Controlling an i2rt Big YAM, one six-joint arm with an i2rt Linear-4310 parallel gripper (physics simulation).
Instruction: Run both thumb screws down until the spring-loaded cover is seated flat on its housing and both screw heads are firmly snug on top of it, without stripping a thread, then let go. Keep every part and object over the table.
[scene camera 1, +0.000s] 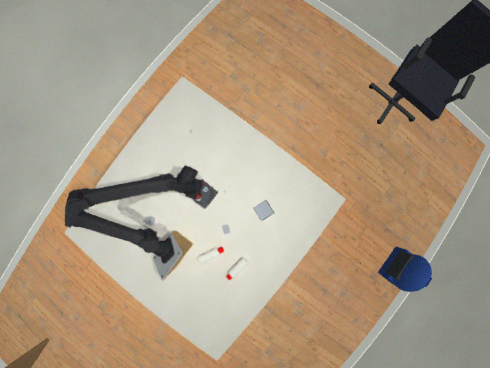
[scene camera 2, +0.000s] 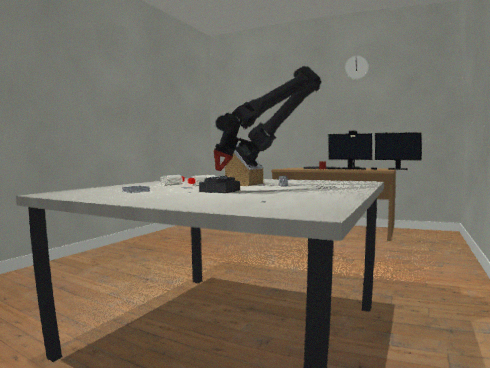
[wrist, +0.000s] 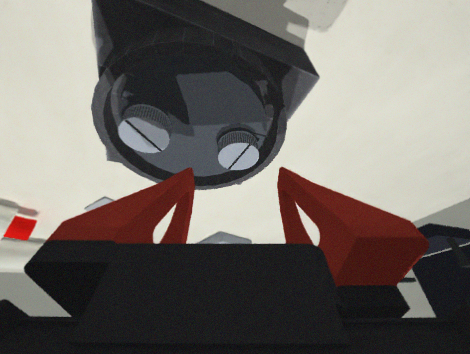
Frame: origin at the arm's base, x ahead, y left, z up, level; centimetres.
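Seen in the pictures: gripper, fingertip midpoint: (scene camera 1: 202, 189) (scene camera 2: 218, 170) (wrist: 236, 176); arm's base, origin of the base link: (scene camera 1: 167, 250) (scene camera 2: 245, 157).
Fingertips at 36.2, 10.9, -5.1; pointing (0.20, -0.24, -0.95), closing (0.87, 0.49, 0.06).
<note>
Offsets run from my fingertips to a thing's top centre, as dx, dy, dz. "spot": to the spot under its first point.
The dark square housing @(-2.3, -1.2, -3.1) (scene camera 1: 213, 194) (scene camera 2: 219, 185) (wrist: 102, 117) stands on the table with a round raised rim. Inside the rim lies the dark grey cover @(-2.3, -1.2, -3.6) (wrist: 195, 150). Two silver slotted thumb screws stand on it: the left screw @(-5.5, -1.5, -2.4) (wrist: 144, 135) and the right screw @(+0.9, -0.8, -2.5) (wrist: 238, 156), both with knurled sides showing. Whether the cover is flat or the heads touch it I cannot tell. My gripper (scene camera 1: 200, 190) (scene camera 2: 220, 168) (wrist: 236, 176) is partly open and empty, tilted, above the housing. In the wrist view its red fingertips are apart, below the right screw, and neither screw is between them.
A wooden block (scene camera 1: 184, 246) (scene camera 2: 243, 175) with a slanted grey top stands by the arm's base. Two white cylinders with red ends @(-24.0, -29.8, -3.7) (scene camera 1: 209, 255) @(-19.5, -46.2, -3.7) (scene camera 1: 238, 267), a grey square plate @(+16.0, -33.2, -6.7) (scene camera 1: 263, 210), a small grey square @(spot: -7.6, -25.6, -8.4) (scene camera 1: 226, 229) and a small grey cylinder @(-36.9, +10.2, -3.8) (scene camera 1: 149, 220) (scene camera 2: 283, 181) are on the table.
</note>
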